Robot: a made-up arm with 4 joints. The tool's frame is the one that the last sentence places.
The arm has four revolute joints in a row. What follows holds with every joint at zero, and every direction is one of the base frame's. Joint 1 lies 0.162 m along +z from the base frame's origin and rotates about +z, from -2.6 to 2.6 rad. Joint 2 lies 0.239 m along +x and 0.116 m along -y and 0.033 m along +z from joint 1 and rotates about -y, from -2.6 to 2.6 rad. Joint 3 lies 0.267 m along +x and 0.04 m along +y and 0.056 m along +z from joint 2 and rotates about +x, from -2.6 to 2.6 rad. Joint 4 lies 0.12 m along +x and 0.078 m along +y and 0.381 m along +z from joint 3 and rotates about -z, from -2.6 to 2.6 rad. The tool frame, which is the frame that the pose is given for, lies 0.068 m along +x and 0.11 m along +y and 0.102 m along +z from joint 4; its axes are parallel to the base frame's.
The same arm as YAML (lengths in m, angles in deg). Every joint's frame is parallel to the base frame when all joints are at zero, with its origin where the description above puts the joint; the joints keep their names.
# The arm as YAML. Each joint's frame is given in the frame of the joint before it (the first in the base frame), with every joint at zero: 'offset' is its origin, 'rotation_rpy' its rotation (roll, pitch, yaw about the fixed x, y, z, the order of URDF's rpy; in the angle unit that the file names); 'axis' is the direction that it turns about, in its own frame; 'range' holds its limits. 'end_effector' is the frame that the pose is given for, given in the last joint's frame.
length_unit: m
angle_unit: deg
chain:
  - id: joint 1
    offset: [0.0, 0.0, 0.162]
    rotation_rpy: [0.0, 0.0, 0.0]
    axis: [0.0, 0.0, 1.0]
    range: [-148.97, 148.97]
  - id: joint 2
    offset: [0.239, -0.116, 0.033]
    rotation_rpy: [0.0, 0.0, 0.0]
    axis: [0.0, -1.0, 0.0]
    range: [-148.97, 148.97]
  - id: joint 3
    offset: [0.267, 0.04, 0.056]
    rotation_rpy: [0.0, 0.0, 0.0]
    axis: [1.0, 0.0, 0.0]
    range: [-148.97, 148.97]
  - id: joint 4
    offset: [0.12, 0.078, 0.381]
    rotation_rpy: [0.0, 0.0, 0.0]
    axis: [0.0, 0.0, -1.0]
    range: [-148.97, 148.97]
end_effector:
  offset: [0.068, 0.11, 0.102]
  rotation_rpy: [0.0, 0.0, 0.0]

